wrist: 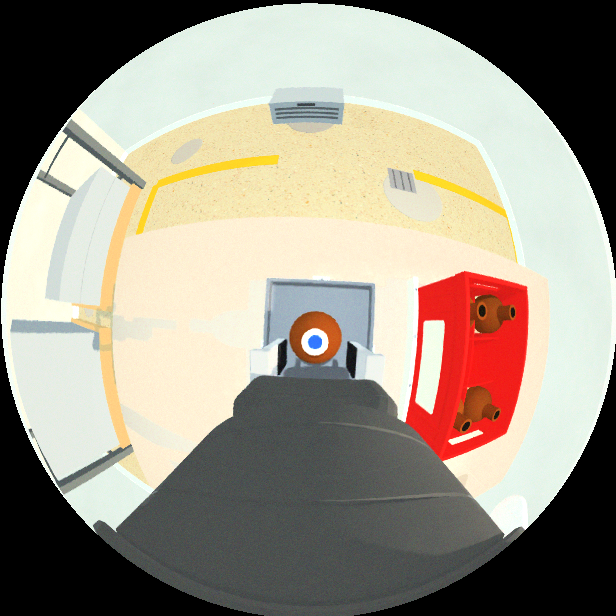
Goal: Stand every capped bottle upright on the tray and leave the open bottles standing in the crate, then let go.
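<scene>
A brown bottle with a white and blue cap (314, 341) stands upright on the grey tray (319, 310), seen from straight above. My gripper (315, 357) is open. Its two white fingers with black pads sit on either side of the bottle, with a small gap on each side. The red crate (468, 362) stands to the right of the tray. Several brown bottles with open dark mouths stand in it, some in the far cells (488, 313) and some in the near cells (476, 409). My dark wrist body hides the table below the gripper.
The pale table ends a little beyond the crate on the right. On the floor beyond are yellow lines (212, 169), a grey vent unit (307, 106) and a round drain (410, 192). White and grey shelving (80, 241) stands at the left.
</scene>
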